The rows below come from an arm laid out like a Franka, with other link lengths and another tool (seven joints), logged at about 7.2 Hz.
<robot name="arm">
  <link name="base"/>
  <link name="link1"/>
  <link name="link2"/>
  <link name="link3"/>
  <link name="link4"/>
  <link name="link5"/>
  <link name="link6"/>
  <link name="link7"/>
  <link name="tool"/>
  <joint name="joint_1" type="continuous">
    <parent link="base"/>
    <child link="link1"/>
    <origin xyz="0 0 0.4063"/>
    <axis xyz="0 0 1"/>
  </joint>
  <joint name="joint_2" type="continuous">
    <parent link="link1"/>
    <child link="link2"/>
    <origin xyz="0 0 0"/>
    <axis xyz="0 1 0"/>
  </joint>
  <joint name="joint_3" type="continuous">
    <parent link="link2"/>
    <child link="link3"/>
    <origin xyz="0 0 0.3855"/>
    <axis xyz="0 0 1"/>
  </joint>
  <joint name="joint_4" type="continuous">
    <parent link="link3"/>
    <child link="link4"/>
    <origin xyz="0.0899 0 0"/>
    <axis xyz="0 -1 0"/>
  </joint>
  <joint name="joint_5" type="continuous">
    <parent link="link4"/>
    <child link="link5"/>
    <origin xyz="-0.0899 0 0.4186"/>
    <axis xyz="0 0 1"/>
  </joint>
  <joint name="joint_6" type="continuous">
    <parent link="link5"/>
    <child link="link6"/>
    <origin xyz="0 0 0"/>
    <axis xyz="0 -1 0"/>
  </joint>
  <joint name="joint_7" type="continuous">
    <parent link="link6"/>
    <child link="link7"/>
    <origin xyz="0.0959 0 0"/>
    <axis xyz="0 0 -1"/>
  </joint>
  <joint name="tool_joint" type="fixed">
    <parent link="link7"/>
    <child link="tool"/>
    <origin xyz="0.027 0.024 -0.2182" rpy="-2.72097 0 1.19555"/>
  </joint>
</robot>
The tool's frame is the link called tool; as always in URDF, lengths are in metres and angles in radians. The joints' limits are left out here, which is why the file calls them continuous.
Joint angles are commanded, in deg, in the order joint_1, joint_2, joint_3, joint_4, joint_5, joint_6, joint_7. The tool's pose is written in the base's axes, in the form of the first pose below.
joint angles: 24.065, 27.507, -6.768, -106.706, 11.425, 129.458, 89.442
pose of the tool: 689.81 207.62 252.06; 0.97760 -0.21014 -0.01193; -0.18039 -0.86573 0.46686; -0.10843 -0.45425 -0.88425
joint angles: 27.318, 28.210, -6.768, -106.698, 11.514, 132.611, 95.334
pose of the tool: 685.13 245.10 249.03; 0.97022 -0.23842 0.04283; -0.23056 -0.85470 0.46511; -0.07428 -0.46113 -0.88422
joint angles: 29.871, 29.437, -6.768, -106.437, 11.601, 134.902, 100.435
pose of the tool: 678.85 274.31 239.93; 0.95905 -0.27166 0.08012; -0.27732 -0.84321 0.46053; -0.05755 -0.46389 -0.88402
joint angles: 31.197, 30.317, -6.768, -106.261, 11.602, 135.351, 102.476
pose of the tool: 672.12 288.77 231.05; 0.95508 -0.28504 0.08106; -0.28994 -0.84229 0.45441; -0.06125 -0.45750 -0.88710
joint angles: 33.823, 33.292, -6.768, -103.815, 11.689, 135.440, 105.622
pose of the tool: 666.16 323.12 212.77; 0.95236 -0.29509 0.07703; -0.29769 -0.84456 0.44508; -0.06629 -0.44680 -0.89217
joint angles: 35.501, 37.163, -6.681, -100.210, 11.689, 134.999, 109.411
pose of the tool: 666.01 349.59 190.24; 0.94194 -0.32621 0.07958; -0.32762 -0.84098 0.43060; -0.07354 -0.43168 -0.89903
